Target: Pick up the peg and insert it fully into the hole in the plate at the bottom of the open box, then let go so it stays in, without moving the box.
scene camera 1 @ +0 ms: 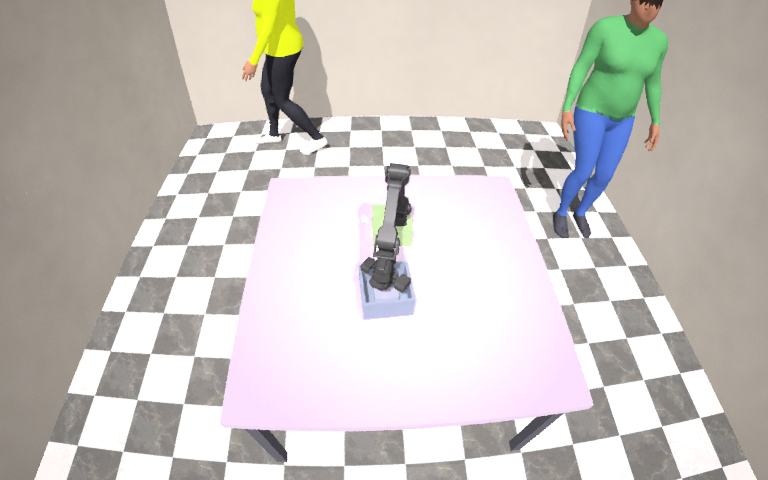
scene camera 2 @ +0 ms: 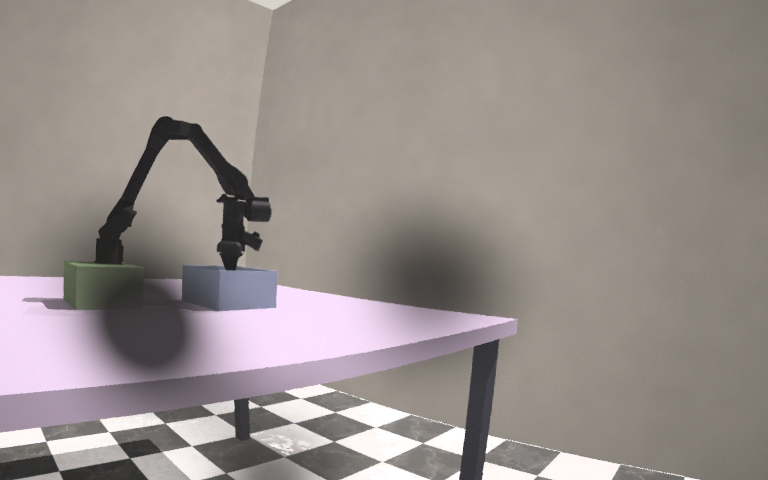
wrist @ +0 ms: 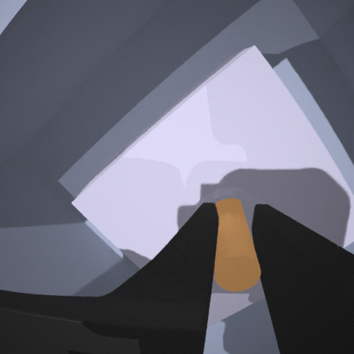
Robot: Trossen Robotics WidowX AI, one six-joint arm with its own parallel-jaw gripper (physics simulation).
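Pixels of known places: arm's base, origin of the base link: (scene camera 1: 399,220) (scene camera 2: 108,263).
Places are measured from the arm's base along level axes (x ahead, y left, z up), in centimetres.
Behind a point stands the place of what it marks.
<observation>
The orange peg (wrist: 236,272) stands roughly upright at the hole in the pale plate (wrist: 165,145) (scene camera 1: 386,293) @[z -3.9, x 35.5, y -5.2 cm]. A faint ring of the hole shows around its base in the wrist view; how deep it sits cannot be told. The plate lies at the bottom of the open blue-grey box (scene camera 1: 387,308) @[z -3.4, x 42.6, y -4.8 cm] (scene camera 2: 249,289) @[z -4.5, x 34.4, y -14.8 cm] (wrist: 45,200). My gripper (wrist: 233,215) (scene camera 2: 229,267) @[z -2.8, x 33.8, y -5.8 cm] points down into the box, shut on the peg, with one black finger against each side. In both scene views the peg is hidden by the gripper or the box walls.
A green block (scene camera 1: 377,229) @[z 0.0, x 5.4, y -9.2 cm] (scene camera 2: 79,283) @[z -3.8, x -9.4, y -11.9 cm] under the arm's base stands behind the box on the pink table (scene camera 1: 481,339) @[z -9.7, x 52.3, y 30.5 cm] (scene camera 2: 317,333) @[z -9.7, x 31.3, y -46.8 cm]. The box walls rise around the gripper. Two people (scene camera 1: 280,33) (scene camera 1: 617,73) stand beyond the table. Dark blurs cover parts of scene camera 2.
</observation>
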